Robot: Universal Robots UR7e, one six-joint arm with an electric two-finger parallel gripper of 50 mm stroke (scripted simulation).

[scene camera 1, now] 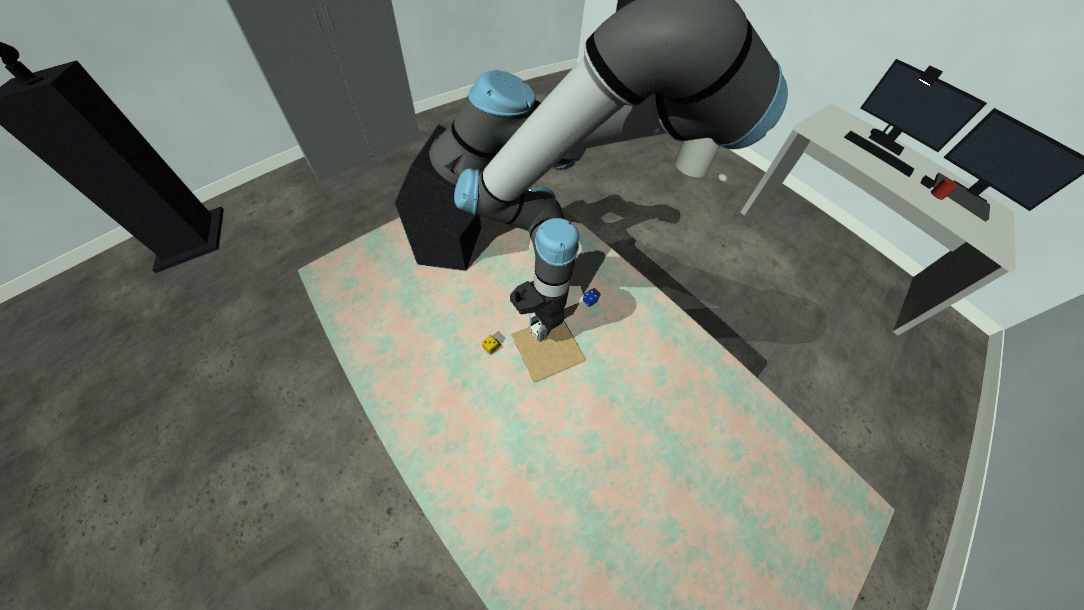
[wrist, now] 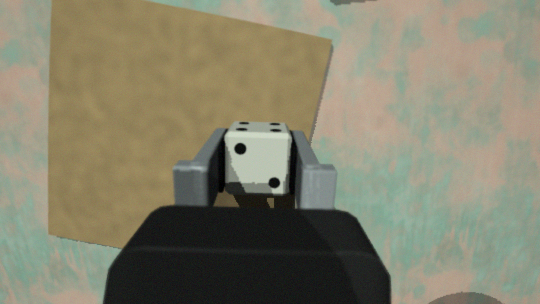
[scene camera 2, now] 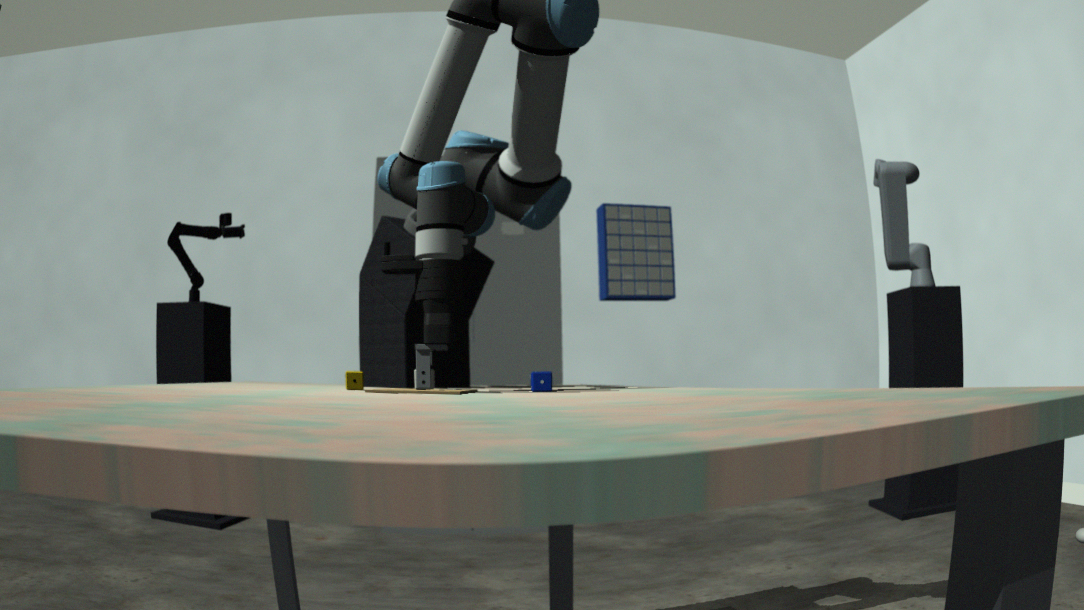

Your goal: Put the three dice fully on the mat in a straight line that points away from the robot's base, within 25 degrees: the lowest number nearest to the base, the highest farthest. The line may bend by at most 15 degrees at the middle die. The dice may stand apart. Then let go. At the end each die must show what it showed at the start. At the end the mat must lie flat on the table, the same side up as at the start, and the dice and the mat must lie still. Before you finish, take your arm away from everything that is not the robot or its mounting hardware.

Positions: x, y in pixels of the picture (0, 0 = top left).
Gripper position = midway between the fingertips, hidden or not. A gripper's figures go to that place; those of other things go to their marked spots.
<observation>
My gripper (wrist: 259, 149): 0.17 m from the lens. A white die (wrist: 257, 154): 0.14 m from the lens. A tan mat (wrist: 129, 95): 0.18 m from the lens. The marked spots on the white die and the tan mat are 0.08 m apart.
</observation>
